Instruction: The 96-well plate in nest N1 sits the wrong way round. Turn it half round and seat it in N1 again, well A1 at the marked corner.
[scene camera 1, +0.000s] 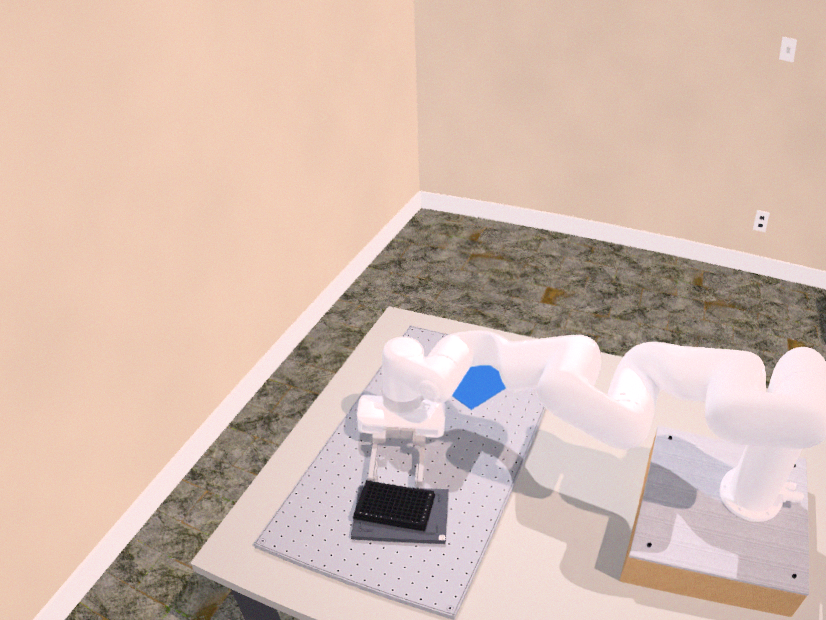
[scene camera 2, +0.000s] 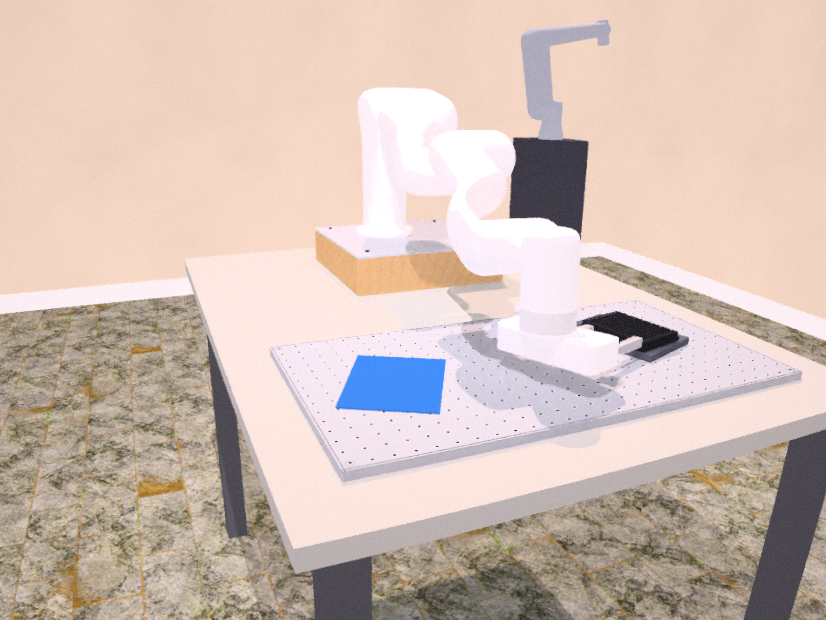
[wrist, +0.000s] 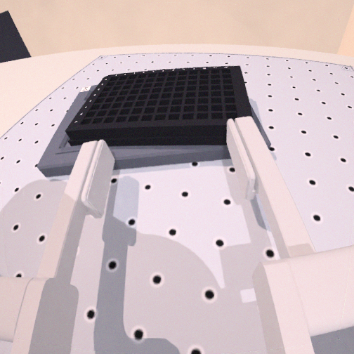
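The black 96-well plate (scene camera 1: 394, 505) (scene camera 2: 630, 329) (wrist: 162, 97) lies askew on the dark grey nest N1 (scene camera 1: 440, 513) (scene camera 2: 667, 351) (wrist: 55, 154), off its middle, with part of the recess bare. A small white tag (scene camera 1: 441, 537) (wrist: 85, 89) marks one nest corner. White marks on two plate edges meet at the plate corner nearest that tag; they are too small to read. My gripper (scene camera 1: 396, 480) (scene camera 2: 615, 335) (wrist: 167, 132) is shut to its narrow width, a gap between its fingers and no plate held. The fingertips are at the plate's near long side; contact is unclear.
The nest stands on a perforated board (scene camera 1: 300, 527) (scene camera 2: 400, 453) (wrist: 320, 200) on the table (scene camera 1: 533, 567) (scene camera 2: 253, 320). A blue square (scene camera 1: 477, 385) (scene camera 2: 393, 384) lies on the board. A second arm (scene camera 2: 537, 73) stands on a dark pedestal (scene camera 2: 548, 186) behind the table.
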